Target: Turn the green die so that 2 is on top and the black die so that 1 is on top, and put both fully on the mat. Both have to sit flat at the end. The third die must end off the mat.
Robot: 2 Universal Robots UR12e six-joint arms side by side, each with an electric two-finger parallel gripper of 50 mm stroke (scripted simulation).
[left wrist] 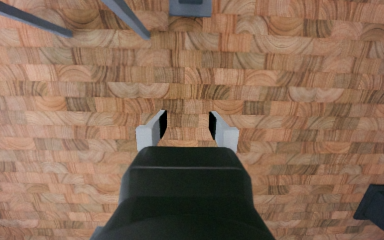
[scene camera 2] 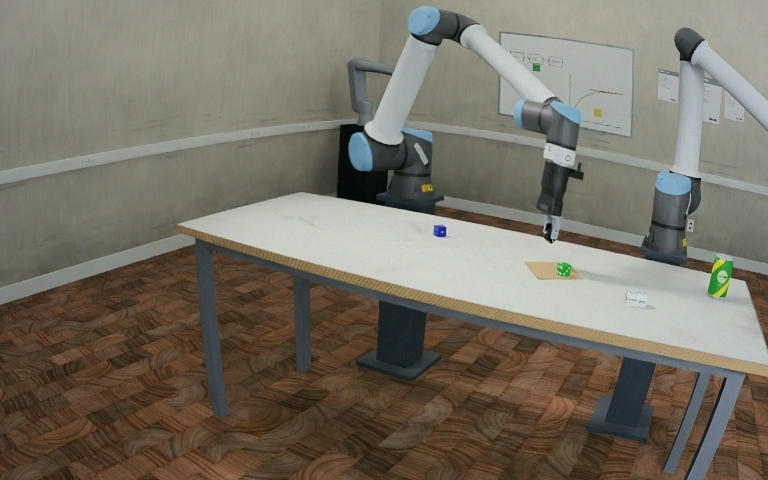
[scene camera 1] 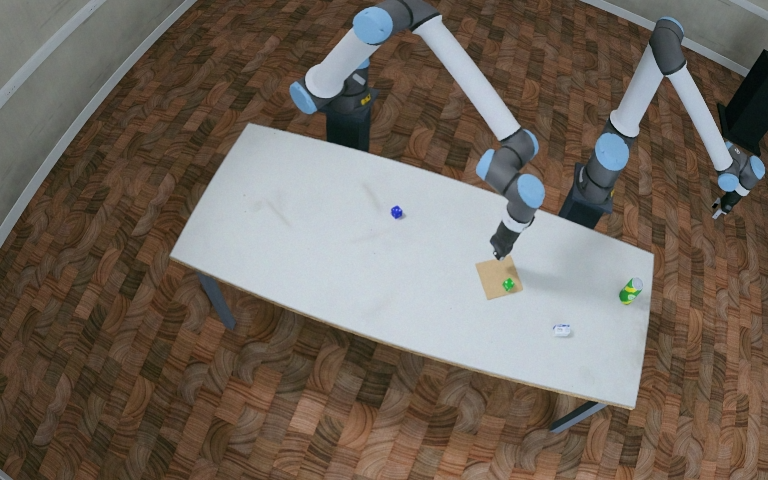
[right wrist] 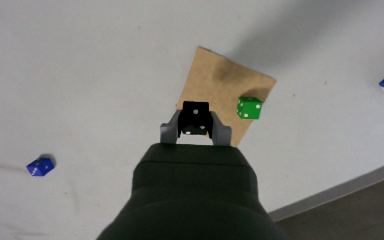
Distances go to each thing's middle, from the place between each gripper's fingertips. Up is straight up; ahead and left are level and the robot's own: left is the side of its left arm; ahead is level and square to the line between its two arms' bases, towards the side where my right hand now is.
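Labels:
Counting from my right hand [scene camera 2: 549,237], I find the black die [right wrist: 195,115] 10 mm below it, and the tan mat [scene camera 1: 492,273] 100 mm below it, 30 mm ahead of it and 30 mm to the left of it. My left hand gives me other distances: the mat is 180 mm below that hand, 590 mm ahead of it and 920 mm to the right of it. The die, measured from my left hand too, is 90 mm below, 560 mm ahead and 950 mm to the right.

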